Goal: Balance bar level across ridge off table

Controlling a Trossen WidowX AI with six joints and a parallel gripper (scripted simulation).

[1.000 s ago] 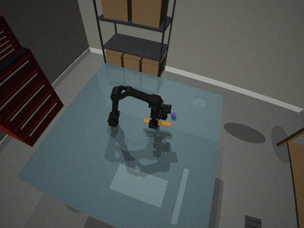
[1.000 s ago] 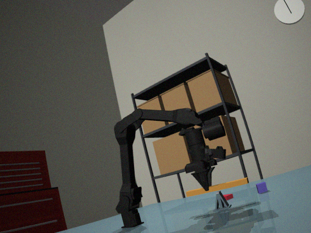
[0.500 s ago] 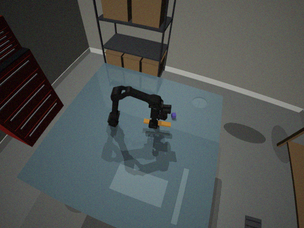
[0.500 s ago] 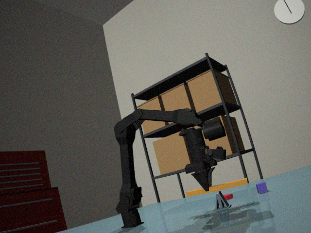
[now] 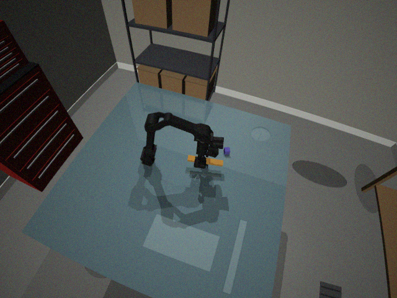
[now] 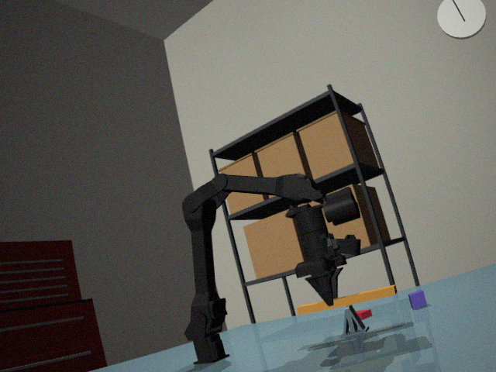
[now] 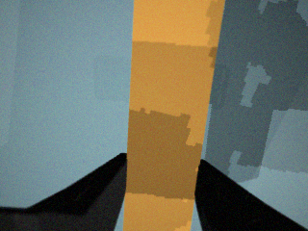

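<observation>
My gripper tip is 3 cm short of the orange bar and 1 cm to the right of it. Round my gripper tip: red block (4 cm behind, 19 cm to the left, 6 cm below); then purple cube (13 cm ahead, 16 cm to the left, 5 cm below).
</observation>
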